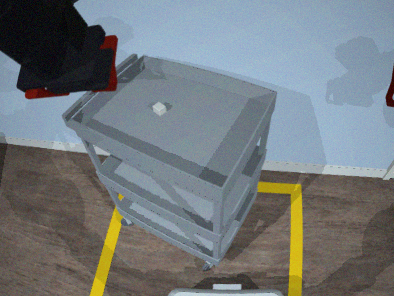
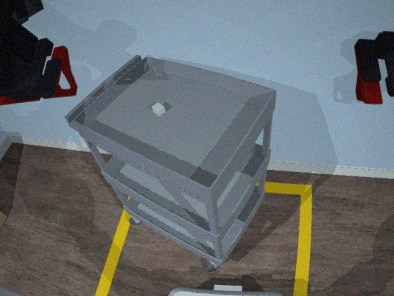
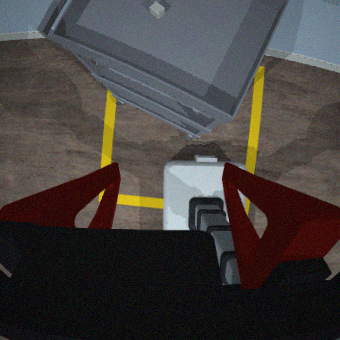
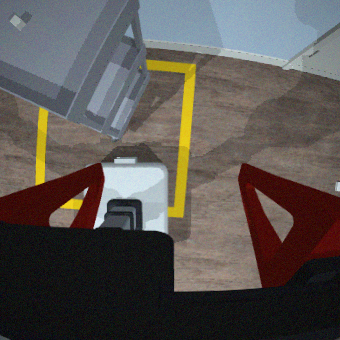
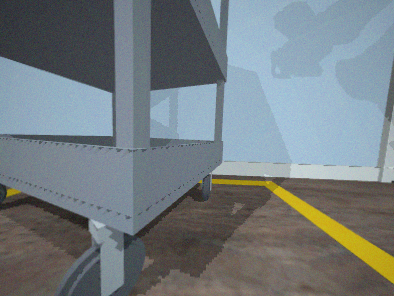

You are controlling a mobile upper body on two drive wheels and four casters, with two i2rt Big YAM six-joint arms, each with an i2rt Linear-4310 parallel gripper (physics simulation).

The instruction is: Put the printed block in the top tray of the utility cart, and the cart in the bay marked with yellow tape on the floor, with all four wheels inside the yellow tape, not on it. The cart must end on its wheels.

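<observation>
The small pale printed block (image 1: 159, 108) (image 2: 158, 109) (image 3: 157, 10) (image 4: 19, 21) lies in the top tray of the grey utility cart (image 1: 200, 117) (image 2: 200, 117) (image 3: 165, 50) (image 4: 50, 60) (image 5: 133, 75). The cart stands upright, turned askew to the yellow tape (image 1: 296, 240) (image 2: 306, 240) (image 3: 256, 115) (image 4: 186, 135) (image 5: 330, 227). Its near wheel (image 1: 207, 266) (image 5: 112, 270) is inside the tape. Its left wheel (image 1: 127, 222) (image 2: 135, 220) is close to the left tape; I cannot tell if it touches. The farthest wheel is hidden. My left gripper (image 3: 170, 169) and right gripper (image 4: 172, 167) are open and empty, beside the cart's sides.
My white base (image 1: 190, 293) (image 3: 177, 192) (image 4: 155, 185) is inside the bay's front part, close to the cart's near corner. The light blue wall (image 1: 300, 45) (image 2: 300, 45) (image 5: 250, 115) stands close behind the cart. A pale door frame (image 5: 387, 135) is at the right.
</observation>
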